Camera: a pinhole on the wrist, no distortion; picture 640 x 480 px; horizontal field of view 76.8 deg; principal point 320.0 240.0 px. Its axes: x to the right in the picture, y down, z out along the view. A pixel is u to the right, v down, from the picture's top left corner.
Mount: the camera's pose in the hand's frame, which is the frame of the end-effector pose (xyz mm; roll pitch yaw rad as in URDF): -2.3 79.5 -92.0 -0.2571 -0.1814 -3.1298
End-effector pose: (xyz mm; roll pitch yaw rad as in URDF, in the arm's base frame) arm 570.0 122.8 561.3 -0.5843 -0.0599 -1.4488
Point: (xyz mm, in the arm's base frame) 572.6 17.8 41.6
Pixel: behind the camera
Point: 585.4 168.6 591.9
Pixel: 505 376
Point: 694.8 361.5 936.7
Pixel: 559 275
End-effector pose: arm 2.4 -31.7 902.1 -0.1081 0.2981 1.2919
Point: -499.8 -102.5 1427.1
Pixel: outside the picture
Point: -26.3 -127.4 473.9
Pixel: behind the camera
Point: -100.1 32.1 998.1
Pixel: 386 79
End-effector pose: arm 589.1 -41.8 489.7 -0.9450 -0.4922 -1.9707
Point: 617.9 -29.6 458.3
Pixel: 519 348
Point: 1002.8 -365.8 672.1
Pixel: 239 26
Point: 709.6 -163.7 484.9
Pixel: 275 43
